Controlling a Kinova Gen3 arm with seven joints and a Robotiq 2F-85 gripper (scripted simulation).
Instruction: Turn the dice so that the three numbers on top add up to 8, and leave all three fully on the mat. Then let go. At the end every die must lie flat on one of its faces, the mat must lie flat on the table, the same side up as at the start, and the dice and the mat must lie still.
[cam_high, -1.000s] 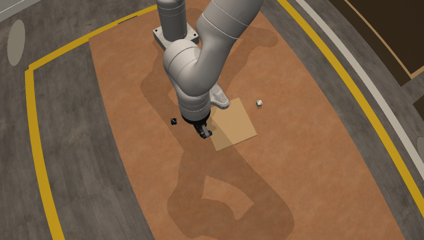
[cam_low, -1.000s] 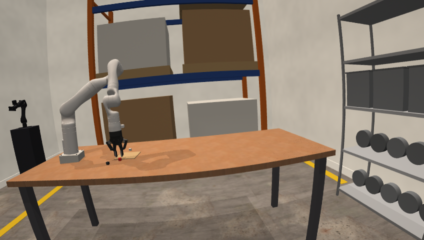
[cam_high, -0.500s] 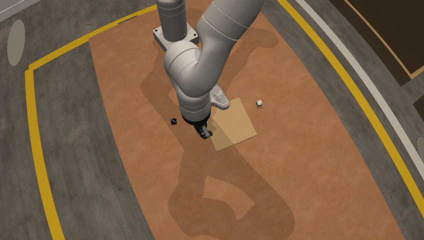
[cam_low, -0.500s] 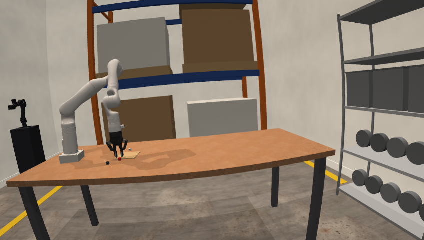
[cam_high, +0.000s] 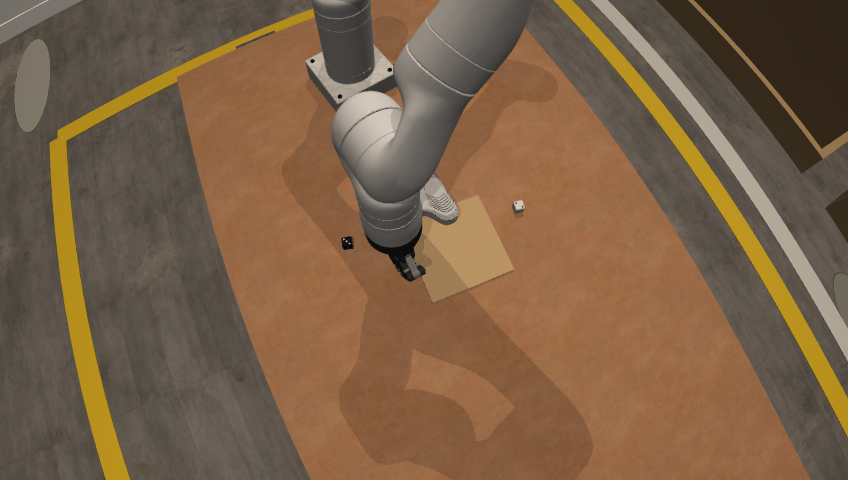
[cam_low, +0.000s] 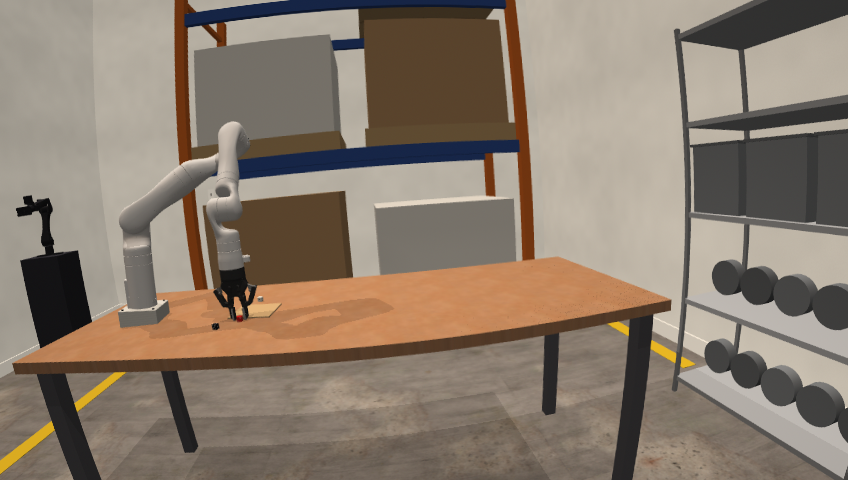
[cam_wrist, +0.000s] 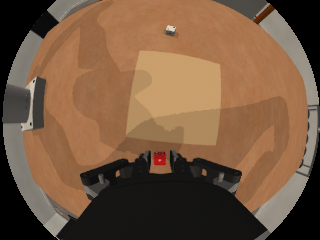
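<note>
The red die lies 1 cm below my hand. From my hand the other things lie so: black die (7 cm behind, 5 cm to the right, 1 cm below); then tan mat (9 cm to the left, 4 cm ahead, 2 cm below); then white die (21 cm to the left, 5 cm ahead, 1 cm below).
</note>
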